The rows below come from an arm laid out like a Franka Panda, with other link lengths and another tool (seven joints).
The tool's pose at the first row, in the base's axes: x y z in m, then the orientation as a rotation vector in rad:
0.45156 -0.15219 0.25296 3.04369 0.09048 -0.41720
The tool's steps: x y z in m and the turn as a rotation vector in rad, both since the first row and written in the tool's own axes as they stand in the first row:
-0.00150 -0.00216 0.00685 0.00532 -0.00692 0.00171
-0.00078 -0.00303 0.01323 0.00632 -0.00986 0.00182
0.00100 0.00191 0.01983 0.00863 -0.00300 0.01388
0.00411 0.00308 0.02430 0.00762 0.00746 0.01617
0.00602 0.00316 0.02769 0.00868 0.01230 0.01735
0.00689 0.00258 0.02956 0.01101 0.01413 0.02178
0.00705 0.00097 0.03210 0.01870 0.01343 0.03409
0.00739 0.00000 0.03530 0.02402 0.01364 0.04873
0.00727 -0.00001 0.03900 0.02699 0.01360 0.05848
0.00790 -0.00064 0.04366 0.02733 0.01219 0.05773
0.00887 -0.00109 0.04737 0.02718 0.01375 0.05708
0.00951 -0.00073 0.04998 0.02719 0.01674 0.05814
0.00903 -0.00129 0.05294 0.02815 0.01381 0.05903
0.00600 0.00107 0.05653 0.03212 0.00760 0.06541
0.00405 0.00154 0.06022 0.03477 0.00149 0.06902
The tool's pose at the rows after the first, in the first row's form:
0.44815 -0.15063 0.24666 3.04711 0.08653 -0.42852
0.44708 -0.15021 0.24028 3.04737 0.08603 -0.43315
0.44736 -0.15554 0.23375 3.05023 0.06753 -0.42227
0.44924 -0.15689 0.22868 3.05148 0.06478 -0.40602
0.45018 -0.15713 0.22491 3.05352 0.06303 -0.39875
0.45048 -0.15665 0.22285 3.05579 0.05591 -0.39604
0.44985 -0.15523 0.22027 3.06188 0.03554 -0.39749
0.44926 -0.15449 0.21704 3.06546 0.01206 -0.39697
0.44815 -0.15476 0.21352 3.06714 -0.00349 -0.39680
0.44748 -0.15446 0.20883 3.06725 -0.00249 -0.39906
0.44739 -0.15424 0.20498 3.06754 -0.00138 -0.39670
0.44733 -0.15476 0.20232 3.06809 -0.00285 -0.39205
0.44604 -0.15445 0.19957 3.06825 -0.00457 -0.39662
0.44233 -0.15722 0.19708 3.06986 -0.01551 -0.40630
0.43951 -0.15806 0.19409 3.07053 -0.02194 -0.41581

